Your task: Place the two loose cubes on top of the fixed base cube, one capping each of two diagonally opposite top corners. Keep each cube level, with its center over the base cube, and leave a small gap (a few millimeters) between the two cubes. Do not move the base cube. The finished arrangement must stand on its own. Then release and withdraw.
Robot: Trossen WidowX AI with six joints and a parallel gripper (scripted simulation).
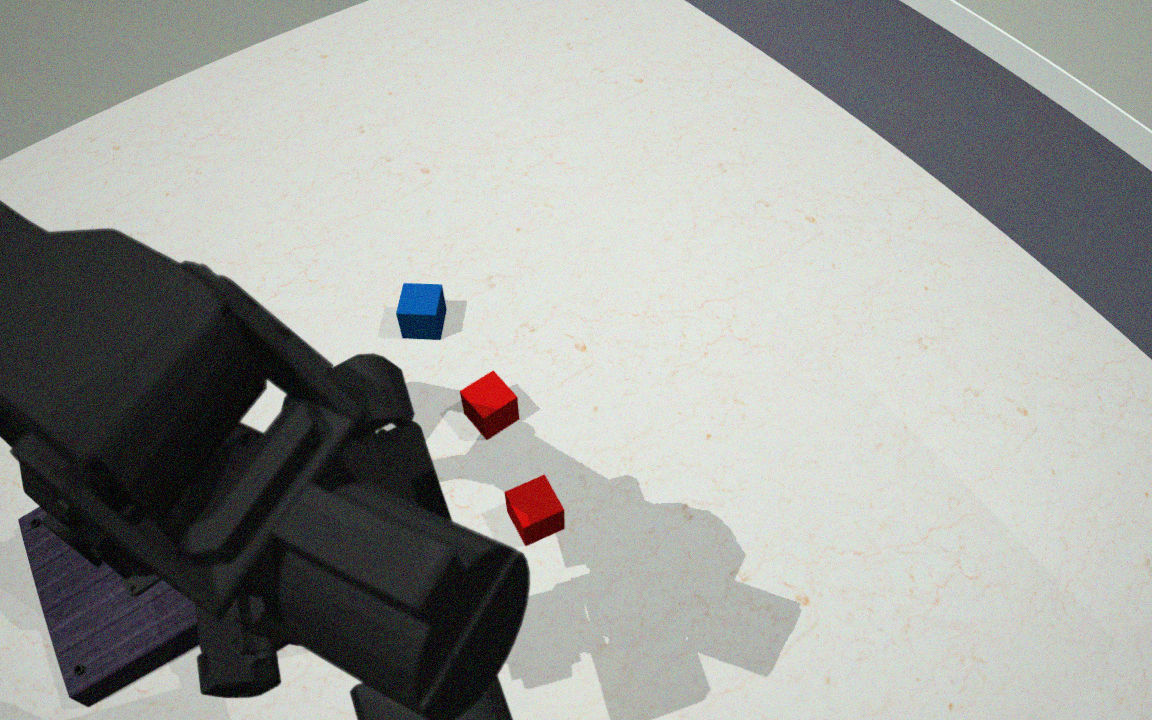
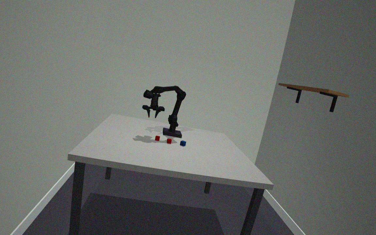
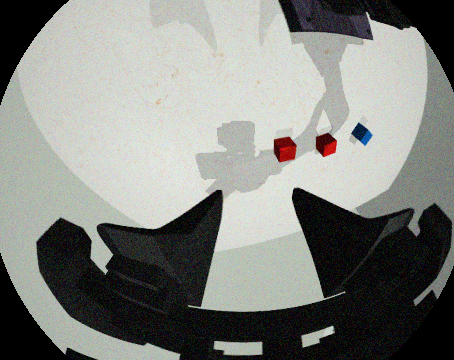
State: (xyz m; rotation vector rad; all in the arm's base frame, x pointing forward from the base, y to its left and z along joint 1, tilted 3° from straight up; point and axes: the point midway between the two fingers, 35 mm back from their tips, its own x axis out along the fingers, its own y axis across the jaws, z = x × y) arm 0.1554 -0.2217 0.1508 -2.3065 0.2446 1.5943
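The blue base cube lies 280 mm to the left of my gripper tip, 140 mm below it and 130 mm ahead of it.
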